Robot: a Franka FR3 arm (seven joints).
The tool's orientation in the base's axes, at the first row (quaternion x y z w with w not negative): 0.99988, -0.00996, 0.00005, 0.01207
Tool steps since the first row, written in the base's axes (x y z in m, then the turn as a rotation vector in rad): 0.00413, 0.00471, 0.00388, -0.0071, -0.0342, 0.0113; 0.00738, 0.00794, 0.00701, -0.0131, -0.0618, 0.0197; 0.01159, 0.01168, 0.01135, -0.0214, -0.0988, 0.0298; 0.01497, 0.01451, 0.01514, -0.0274, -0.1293, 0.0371; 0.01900, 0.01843, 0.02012, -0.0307, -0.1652, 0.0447
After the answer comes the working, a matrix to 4 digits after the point.
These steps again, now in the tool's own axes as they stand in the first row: 0.00404, -0.00470, -0.00399, -0.0064, 0.0346, -0.0105; 0.00722, -0.00791, -0.00720, -0.0119, 0.0625, -0.0182; 0.01136, -0.01163, -0.01163, -0.0194, 0.0999, -0.0274; 0.01468, -0.01444, -0.01549, -0.0248, 0.1307, -0.0340; 0.01864, -0.01831, -0.02056, -0.0274, 0.1668, -0.0407
The tool's axes in the first row as the columns of a matrix, in the base's axes (rounded; the answer above uses it unrounded):
0.9998, -0.0199, -0.0001
-0.0199, -0.9995, -0.0241
0.0003, 0.0241, -0.9997

